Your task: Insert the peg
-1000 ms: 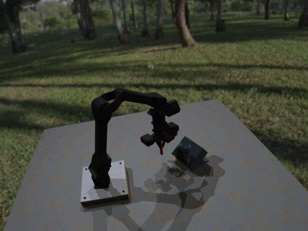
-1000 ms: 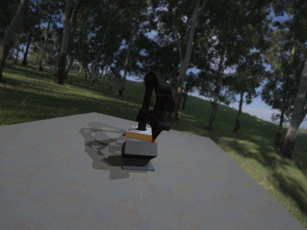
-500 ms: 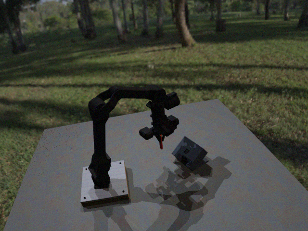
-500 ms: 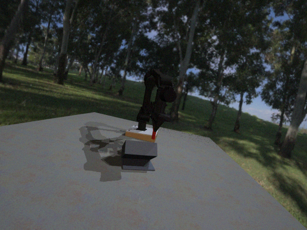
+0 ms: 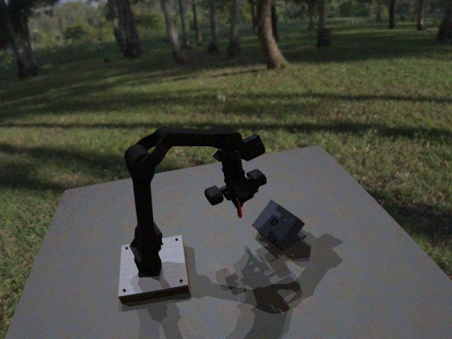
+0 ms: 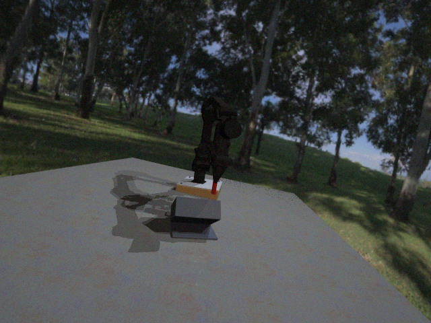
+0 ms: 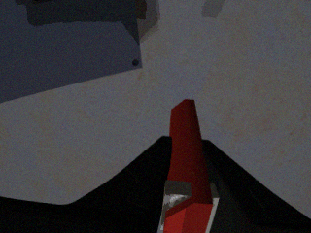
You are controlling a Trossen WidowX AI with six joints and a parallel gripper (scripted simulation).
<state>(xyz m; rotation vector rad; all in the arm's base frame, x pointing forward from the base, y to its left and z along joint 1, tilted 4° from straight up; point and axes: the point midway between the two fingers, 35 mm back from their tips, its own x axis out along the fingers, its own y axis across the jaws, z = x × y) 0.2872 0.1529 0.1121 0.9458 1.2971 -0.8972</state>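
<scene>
Now: gripper tip 12 cm short of the sloped grey panel, 8 cm above it and 2 cm to the left of it. Round my gripper tip: red peg 2 cm above; then flat foot 14 cm ahead, 12 cm below, 1 cm to the right.
</scene>
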